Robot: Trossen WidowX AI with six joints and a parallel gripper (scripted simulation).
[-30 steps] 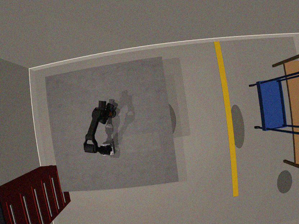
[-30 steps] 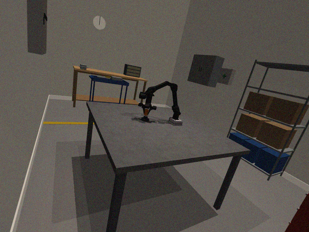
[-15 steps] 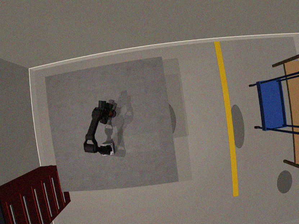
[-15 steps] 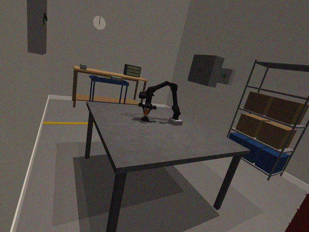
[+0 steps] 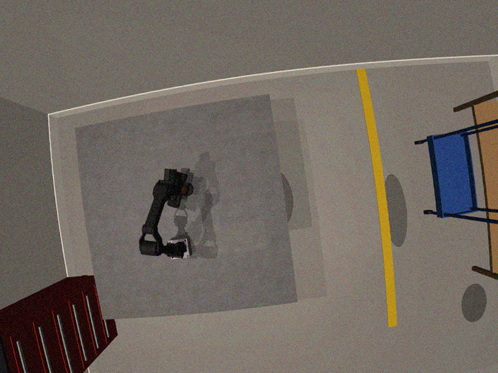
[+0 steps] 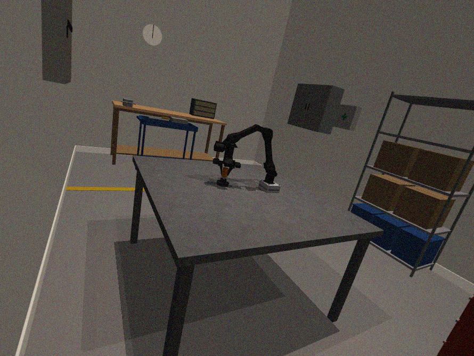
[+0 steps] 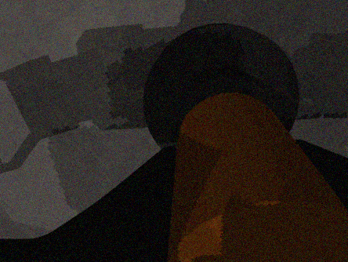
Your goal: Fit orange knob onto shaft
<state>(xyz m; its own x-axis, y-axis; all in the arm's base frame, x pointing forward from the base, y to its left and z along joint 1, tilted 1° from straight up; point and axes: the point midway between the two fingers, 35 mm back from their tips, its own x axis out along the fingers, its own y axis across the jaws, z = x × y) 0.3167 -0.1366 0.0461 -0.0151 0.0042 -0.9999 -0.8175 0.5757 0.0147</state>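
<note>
The orange knob lies 30 mm above my gripper tip. Round my gripper tip: dark round pedestal: 40 mm below.
</note>
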